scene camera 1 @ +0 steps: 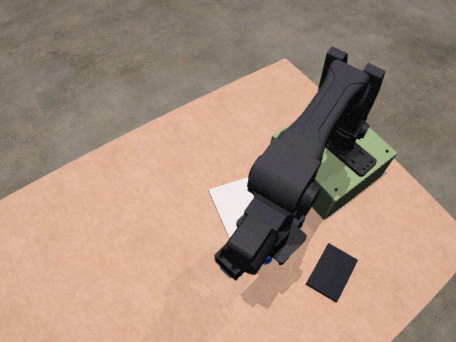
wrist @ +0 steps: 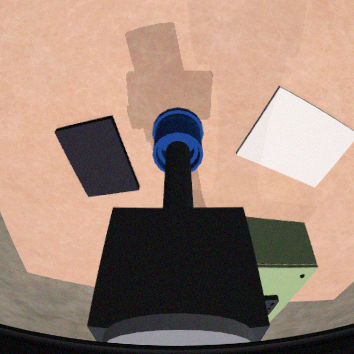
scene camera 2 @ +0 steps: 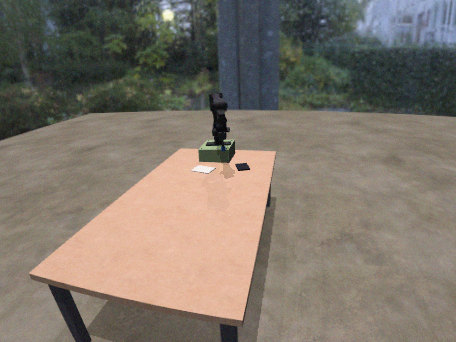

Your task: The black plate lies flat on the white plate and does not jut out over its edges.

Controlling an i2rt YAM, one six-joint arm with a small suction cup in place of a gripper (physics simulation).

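Pixels of known places: hand, its tool point: (wrist: 177, 130) (scene camera 2: 223, 150); arm's base, origin of its link: (scene camera 1: 340, 146) (scene camera 2: 218, 144).
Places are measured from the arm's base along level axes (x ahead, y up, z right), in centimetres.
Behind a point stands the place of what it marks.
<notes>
The black plate (scene camera 1: 332, 273) {x 22.9, y -10.0, z -21.3 cm} (scene camera 2: 242, 166) {x 23.0, y -10.0, z -21.1 cm} (wrist: 98, 157) {x 23.2, y -10.0, z -20.8 cm} lies flat on the table, apart from the white plate. The white plate (scene camera 1: 231, 202) {x 28.9, y -10.4, z 9.2 cm} (scene camera 2: 203, 169) {x 29.1, y -10.4, z 6.6 cm} (wrist: 298, 137) {x 29.1, y -10.4, z 6.3 cm} also lies flat on the table; in scene camera 1 the arm hides part of it. My gripper, a blue suction cup (scene camera 1: 267, 260) (scene camera 2: 223, 148) (wrist: 178, 142) {x 39.0, y 7.2, z -10.4 cm}, is open and holds nothing. It hangs above the table between the two plates; in the wrist view the black plate is to its left and the white plate to its right. In scene camera 1 the arm hides most of the cup.
The arm stands on a green box (scene camera 1: 327, 204) {x 13.3, y -4.2, z -8.5 cm} (scene camera 2: 214, 154) {x 12.5, y -4.5, z 1.3 cm} (wrist: 282, 242) {x 11.9, y -5.8, z 8.5 cm} at one end of the table (scene camera 1: 125, 200) {x 50.0, y -11.0, z 26.9 cm} (scene camera 2: 165, 230) {x 105.9, y -11.0, z 7.6 cm} (wrist: 60, 55) {x 37.7, y -11.0, z -25.0 cm}. The black plate lies near the table's side edge. The arm's shadow falls on the table near the plates.
</notes>
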